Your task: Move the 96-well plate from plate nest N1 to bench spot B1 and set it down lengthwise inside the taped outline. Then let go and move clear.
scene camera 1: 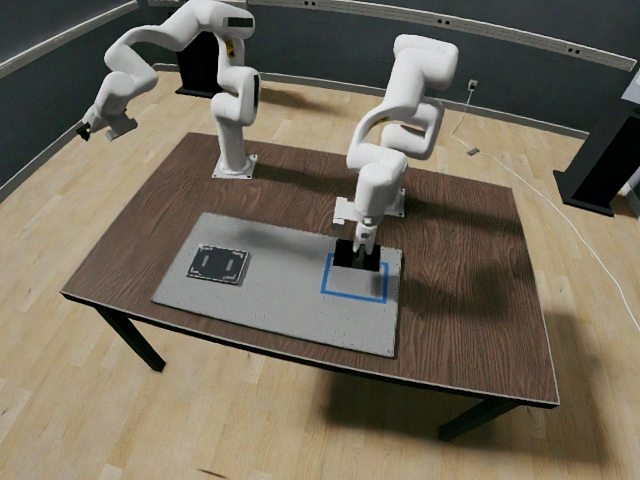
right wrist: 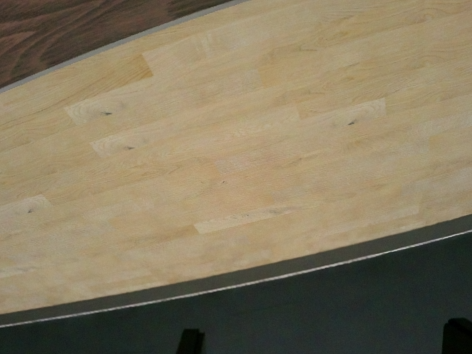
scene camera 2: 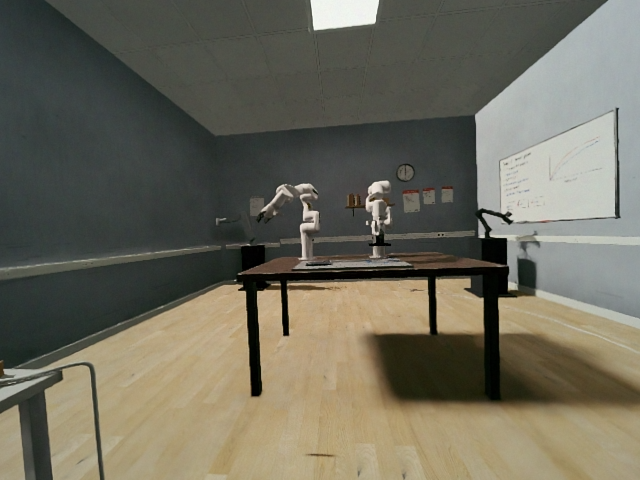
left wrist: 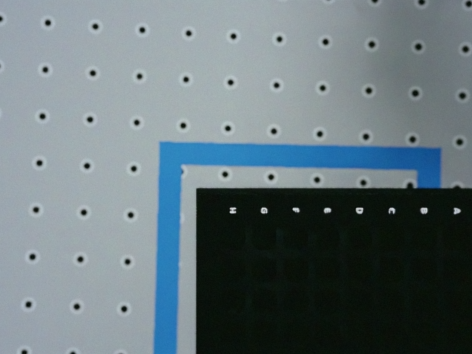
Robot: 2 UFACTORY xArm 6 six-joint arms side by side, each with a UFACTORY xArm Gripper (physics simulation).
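The black 96-well plate is held level above the board, over the back part of the blue taped outline of B1. My left gripper is shut on it; its fingers do not show in the left wrist view. There, row letters H to A run along the plate's upper edge, and tape shows beyond its upper and left edges. Plate nest N1 is empty, at the left of the board. My right gripper is open and empty, out beyond the table's left edge.
The grey perforated board lies on the brown wooden table. Both arm bases stand along the table's back side. The right arm is raised at the left.
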